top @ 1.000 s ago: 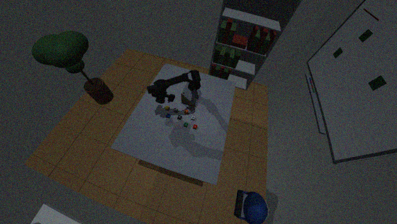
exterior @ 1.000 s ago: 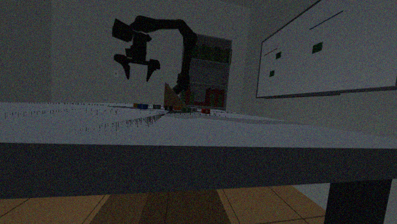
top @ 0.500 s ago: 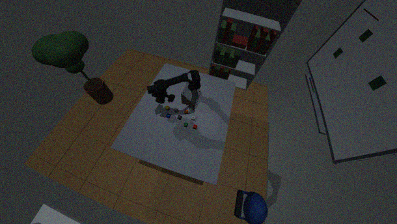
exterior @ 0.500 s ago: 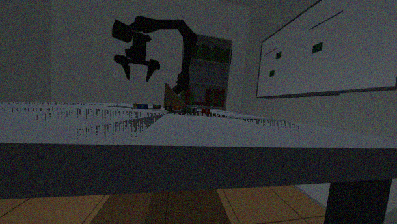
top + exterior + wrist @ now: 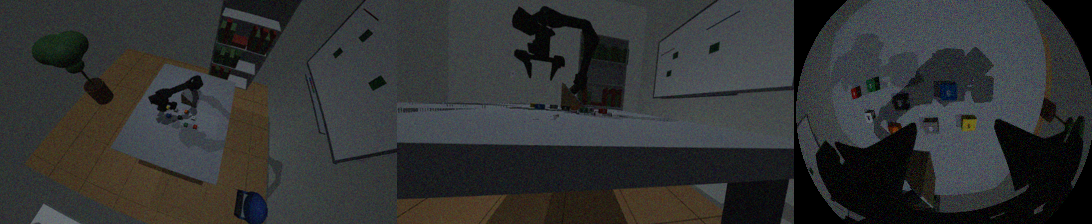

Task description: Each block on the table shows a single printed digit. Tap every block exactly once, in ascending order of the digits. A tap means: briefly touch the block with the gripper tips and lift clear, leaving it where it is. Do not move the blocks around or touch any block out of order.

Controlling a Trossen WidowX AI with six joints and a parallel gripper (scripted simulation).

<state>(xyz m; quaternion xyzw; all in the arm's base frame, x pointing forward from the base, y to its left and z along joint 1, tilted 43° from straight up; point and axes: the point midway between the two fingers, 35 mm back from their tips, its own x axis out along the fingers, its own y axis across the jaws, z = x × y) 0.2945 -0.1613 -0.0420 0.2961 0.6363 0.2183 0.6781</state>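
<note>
My gripper tip is now 12 cm above the grey block, 7 cm past it and 5 cm to the right of it. From my gripper tip the other things lie so: yellow block 12 cm below, 7 cm behind, 3 cm to the right; black block 12 cm below, 11 cm to the left; blue block 12 cm below, 1 cm ahead.
</note>
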